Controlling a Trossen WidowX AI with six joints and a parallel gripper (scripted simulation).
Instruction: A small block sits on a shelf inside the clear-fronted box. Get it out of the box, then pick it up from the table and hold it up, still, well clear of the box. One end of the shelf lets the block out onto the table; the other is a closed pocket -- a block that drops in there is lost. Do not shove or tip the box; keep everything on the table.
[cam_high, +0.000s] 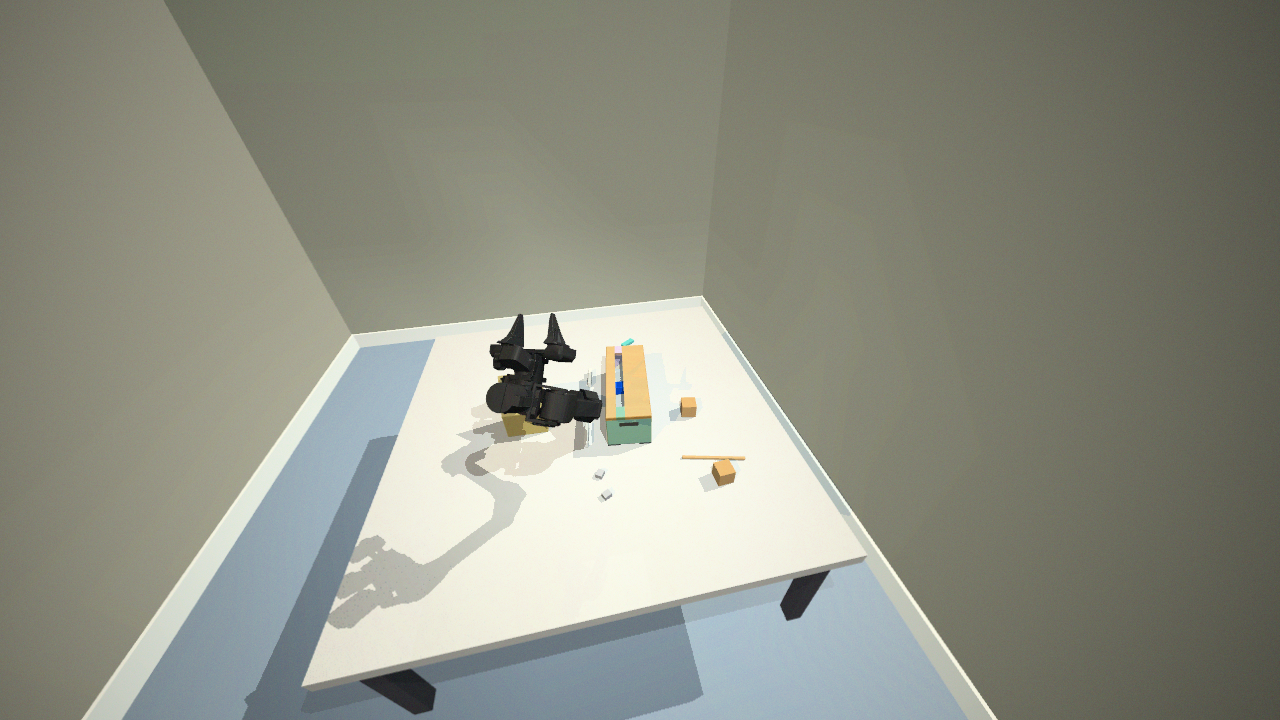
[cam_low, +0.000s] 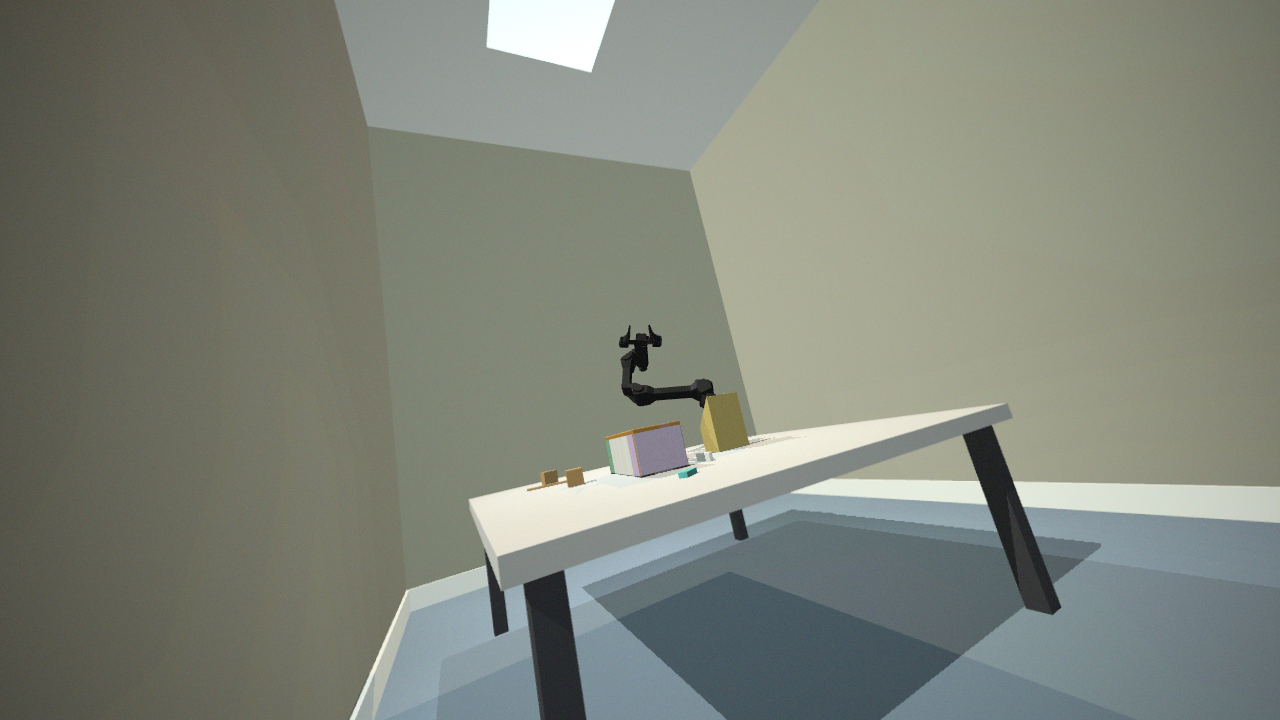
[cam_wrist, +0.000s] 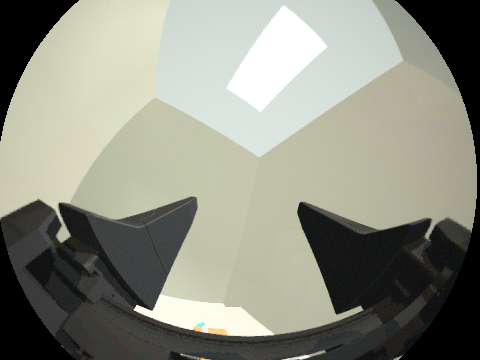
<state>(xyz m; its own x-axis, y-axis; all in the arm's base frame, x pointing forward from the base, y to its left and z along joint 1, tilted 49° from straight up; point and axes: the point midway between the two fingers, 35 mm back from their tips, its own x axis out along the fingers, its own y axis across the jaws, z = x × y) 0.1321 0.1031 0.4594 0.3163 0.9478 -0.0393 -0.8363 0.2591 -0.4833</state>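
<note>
My gripper tip is now 490 mm above the small blue block, 260 mm to the right of it and 210 mm short of it. The rest, counted from my gripper tip: teal piece (640 mm to the left, 570 mm below, 320 mm ahead); thin wooden stick (570 mm below, 450 mm ahead, 50 mm to the right); box (510 mm below, 260 mm to the left, 200 mm ahead).
</note>
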